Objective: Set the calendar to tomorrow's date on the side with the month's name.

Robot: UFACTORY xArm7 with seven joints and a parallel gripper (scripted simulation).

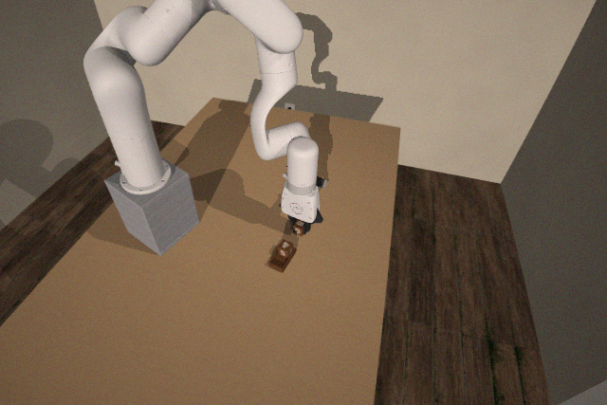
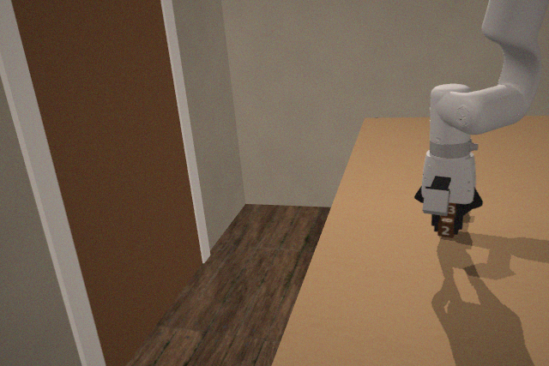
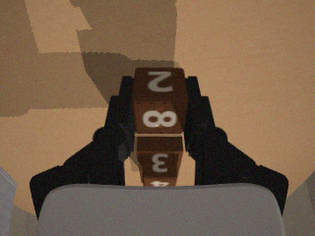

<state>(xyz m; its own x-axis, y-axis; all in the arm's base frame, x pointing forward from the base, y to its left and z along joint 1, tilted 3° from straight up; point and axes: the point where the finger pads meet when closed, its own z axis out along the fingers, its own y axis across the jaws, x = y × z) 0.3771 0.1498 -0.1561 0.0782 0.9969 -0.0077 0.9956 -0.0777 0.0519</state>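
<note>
Right now the digit cube is 10 mm below my hand. Also, from my hand: brown calendar tray 110 mm to the right, 20 mm below, 10 mm behind.
</note>
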